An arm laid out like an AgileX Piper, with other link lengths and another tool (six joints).
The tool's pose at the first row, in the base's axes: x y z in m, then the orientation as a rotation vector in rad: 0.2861 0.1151 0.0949 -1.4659 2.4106 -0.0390
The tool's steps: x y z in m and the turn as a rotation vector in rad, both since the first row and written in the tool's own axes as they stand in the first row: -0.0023 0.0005 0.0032 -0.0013 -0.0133 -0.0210; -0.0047 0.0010 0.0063 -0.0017 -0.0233 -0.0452; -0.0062 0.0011 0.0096 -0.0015 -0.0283 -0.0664; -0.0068 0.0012 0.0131 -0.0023 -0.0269 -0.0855; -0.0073 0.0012 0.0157 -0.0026 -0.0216 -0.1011; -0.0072 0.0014 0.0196 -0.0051 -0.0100 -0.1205; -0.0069 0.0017 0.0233 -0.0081 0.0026 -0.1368; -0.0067 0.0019 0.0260 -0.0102 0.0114 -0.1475; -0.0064 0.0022 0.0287 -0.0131 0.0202 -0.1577
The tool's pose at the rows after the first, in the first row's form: 0.2875 0.1178 0.0924 -1.4874 2.3853 -0.0324; 0.2890 0.1205 0.0899 -1.5132 2.3596 -0.0300; 0.2905 0.1224 0.0872 -1.5365 2.3397 -0.0314; 0.2916 0.1234 0.0840 -1.5598 2.3266 -0.0357; 0.2926 0.1242 0.0816 -1.5802 2.3188 -0.0428; 0.2935 0.1248 0.0779 -1.6081 2.3134 -0.0528; 0.2941 0.1252 0.0742 -1.6331 2.3112 -0.0623; 0.2947 0.1255 0.0716 -1.6497 2.3101 -0.0688; 0.2950 0.1257 0.0689 -1.6661 2.3096 -0.0743
